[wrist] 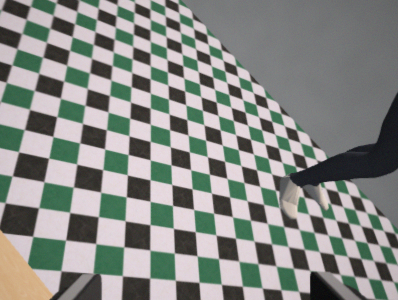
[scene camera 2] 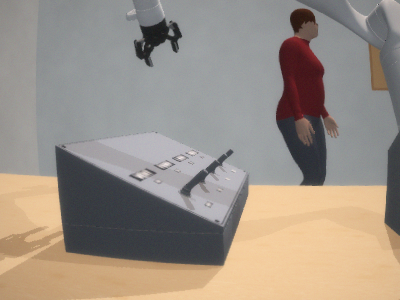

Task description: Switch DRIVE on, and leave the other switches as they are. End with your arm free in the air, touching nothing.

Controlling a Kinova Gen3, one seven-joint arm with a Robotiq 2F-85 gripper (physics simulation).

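A dark console (scene camera 2: 135,215) with a sloped grey top stands on the table in the scene view. Several black switch levers stand in a row on its slope and overlap in this view; the nearest lever (scene camera 2: 196,181) tilts up to the right. Label plates (scene camera 2: 143,174) lie in a row beside them, but their words are too small to read, so I cannot tell which switch is DRIVE. My gripper (scene camera 2: 162,56) (wrist: 206,287) is open and empty, high in the air above the console and apart from it. The console does not show in the wrist view.
The wooden table (scene camera 2: 310,240) (wrist: 15,272) bears the console; its edge shows at the lower left of the wrist view. A person in a red top (scene camera 2: 305,75) stands behind the table. My arm's base column (scene camera 2: 394,185) is at the right. The wrist view shows a chequered floor (wrist: 150,150).
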